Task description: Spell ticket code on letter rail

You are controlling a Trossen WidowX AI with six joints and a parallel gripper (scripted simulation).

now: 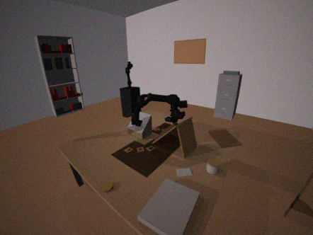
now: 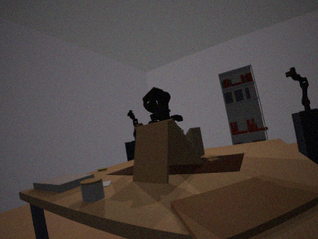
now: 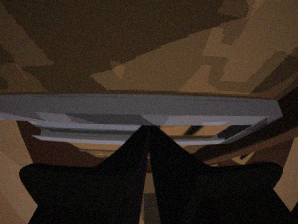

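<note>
My gripper tip is now 200 mm past the tile marked e, 180 mm to the right of it and 170 mm above it. The rest, counted from my gripper tip: dark mat 170 mm behind, 40 mm to the right, 170 mm below; white ticket 60 mm behind, 10 mm to the left, 70 mm below; tile marked t 10 mm behind, 40 mm to the right.
</note>
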